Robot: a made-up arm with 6 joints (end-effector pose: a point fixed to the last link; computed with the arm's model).
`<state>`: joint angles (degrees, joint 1 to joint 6).
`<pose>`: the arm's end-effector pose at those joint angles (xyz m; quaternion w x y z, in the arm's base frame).
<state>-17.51 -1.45 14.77 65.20 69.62 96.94</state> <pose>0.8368 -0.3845 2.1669 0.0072 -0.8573 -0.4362 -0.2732</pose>
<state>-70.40 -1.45 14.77 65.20 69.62 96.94</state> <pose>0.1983 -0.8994 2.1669 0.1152 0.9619 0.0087 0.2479</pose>
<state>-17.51 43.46 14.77 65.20 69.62 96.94</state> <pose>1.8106 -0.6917 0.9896 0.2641 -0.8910 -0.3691 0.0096</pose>
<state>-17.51 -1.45 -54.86 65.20 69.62 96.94</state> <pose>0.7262 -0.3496 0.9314 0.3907 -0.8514 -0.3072 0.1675</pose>
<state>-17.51 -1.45 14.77 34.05 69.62 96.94</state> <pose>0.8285 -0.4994 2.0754 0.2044 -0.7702 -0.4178 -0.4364</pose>
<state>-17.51 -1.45 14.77 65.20 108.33 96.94</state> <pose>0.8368 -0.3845 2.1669 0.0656 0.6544 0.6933 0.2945</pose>
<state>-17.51 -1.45 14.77 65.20 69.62 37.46</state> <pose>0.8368 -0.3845 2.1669 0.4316 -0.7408 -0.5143 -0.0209</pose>
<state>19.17 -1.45 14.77 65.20 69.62 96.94</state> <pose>0.9008 0.1915 2.1669 0.0928 -0.6766 -0.6838 -0.2571</pose>
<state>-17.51 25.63 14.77 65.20 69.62 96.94</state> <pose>1.5332 -0.6042 1.5510 0.1648 -0.8940 -0.4032 -0.1050</pose>
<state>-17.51 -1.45 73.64 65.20 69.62 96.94</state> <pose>-0.0353 -0.1094 2.7190 0.3249 0.6197 0.4236 0.5753</pose>
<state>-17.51 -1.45 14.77 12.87 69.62 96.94</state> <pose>0.8411 -0.5454 1.9867 0.3307 -0.6780 -0.3877 -0.5297</pose>
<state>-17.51 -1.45 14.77 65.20 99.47 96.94</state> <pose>0.8368 -0.3845 2.1669 0.0493 0.7084 0.6404 0.2926</pose>
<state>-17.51 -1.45 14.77 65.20 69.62 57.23</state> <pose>0.8368 -0.3845 2.1669 0.2980 -0.8039 -0.5031 -0.1089</pose>
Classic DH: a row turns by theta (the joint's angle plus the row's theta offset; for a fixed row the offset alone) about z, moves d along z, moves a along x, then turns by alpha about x. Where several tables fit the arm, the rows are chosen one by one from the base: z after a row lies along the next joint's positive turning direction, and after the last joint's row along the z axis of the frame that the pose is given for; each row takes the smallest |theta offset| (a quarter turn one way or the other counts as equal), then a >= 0, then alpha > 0; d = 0 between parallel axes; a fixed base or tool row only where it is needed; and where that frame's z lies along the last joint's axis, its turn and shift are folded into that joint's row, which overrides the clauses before.
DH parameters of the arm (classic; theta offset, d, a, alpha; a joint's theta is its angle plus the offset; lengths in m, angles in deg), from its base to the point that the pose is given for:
joint 1: 0 0.343 0 -90
joint 2: -90 0 1.29 180
joint 3: 0 0 0 -90
joint 4: 0 -1.058 0 90
joint 5: 0 0.274 0 -90
joint 6: 90 0 0 90
tool (fixed): -90 0 0 0

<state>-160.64 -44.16 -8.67 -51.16 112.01 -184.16</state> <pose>-0.1387 0.1334 1.7089 0.8041 -0.1921 -0.2762 0.4902</pose>
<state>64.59 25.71 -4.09 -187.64 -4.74 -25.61</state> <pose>0.3966 1.4676 1.0111 0.1245 -0.8269 -0.4431 0.3232</pose>
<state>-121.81 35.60 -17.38 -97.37 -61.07 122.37</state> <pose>-0.5874 -1.0136 0.3836 0.8498 0.2152 0.0668 -0.4766</pose>
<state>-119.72 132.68 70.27 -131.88 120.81 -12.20</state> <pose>-0.4646 -1.1828 -1.5637 0.5876 0.2487 0.1586 0.7535</pose>
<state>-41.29 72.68 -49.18 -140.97 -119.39 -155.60</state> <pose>0.5361 -0.1875 -0.0805 0.9961 -0.0451 -0.0267 -0.0705</pose>
